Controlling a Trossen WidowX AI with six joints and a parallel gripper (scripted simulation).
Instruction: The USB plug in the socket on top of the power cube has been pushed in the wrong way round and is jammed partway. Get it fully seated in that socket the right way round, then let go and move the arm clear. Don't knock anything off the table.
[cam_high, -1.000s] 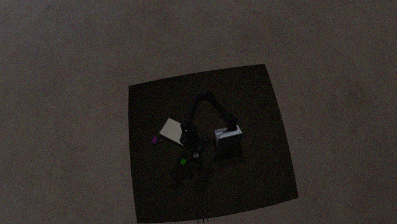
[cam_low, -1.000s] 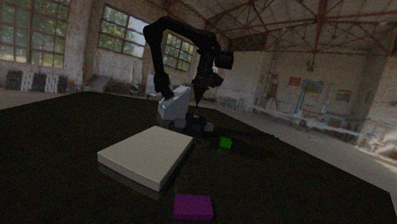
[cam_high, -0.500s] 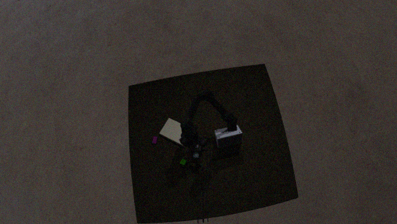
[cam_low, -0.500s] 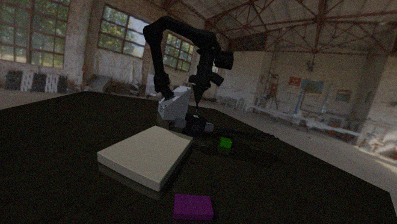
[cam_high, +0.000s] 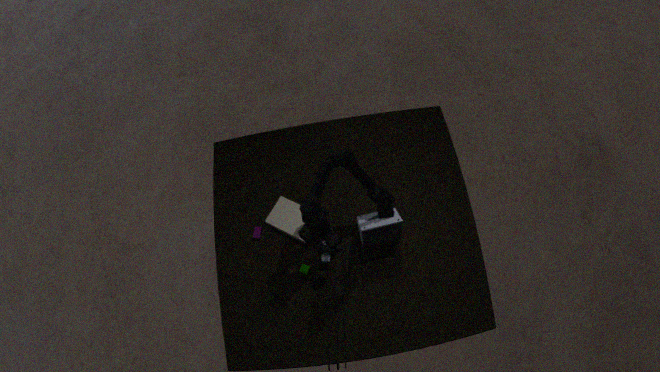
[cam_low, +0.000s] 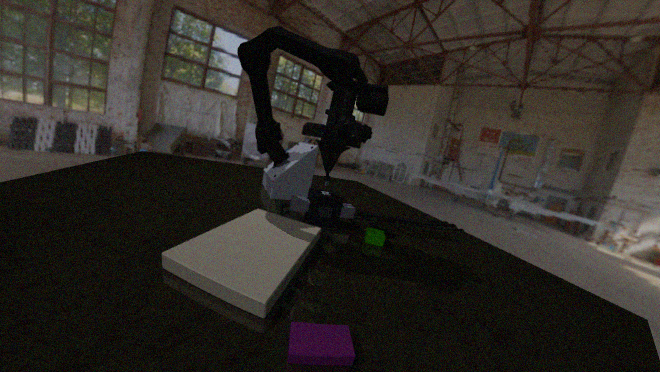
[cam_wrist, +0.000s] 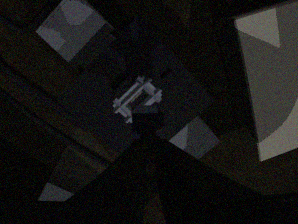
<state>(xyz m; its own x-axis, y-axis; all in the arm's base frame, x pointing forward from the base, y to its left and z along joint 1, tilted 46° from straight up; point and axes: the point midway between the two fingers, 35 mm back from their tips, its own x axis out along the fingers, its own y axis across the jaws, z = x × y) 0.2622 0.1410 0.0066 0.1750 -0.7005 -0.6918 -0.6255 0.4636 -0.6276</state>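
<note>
Now: gripper tip 10 mm above the USB plug. From my gripper tip the other things lie so: green cube (110 mm ahead, 110 mm to the left, 120 mm below); then USB socket (10 mm to the left, 60 mm below); then flat slab (160 mm ahead, 140 mm to the right, 120 mm below).
</note>
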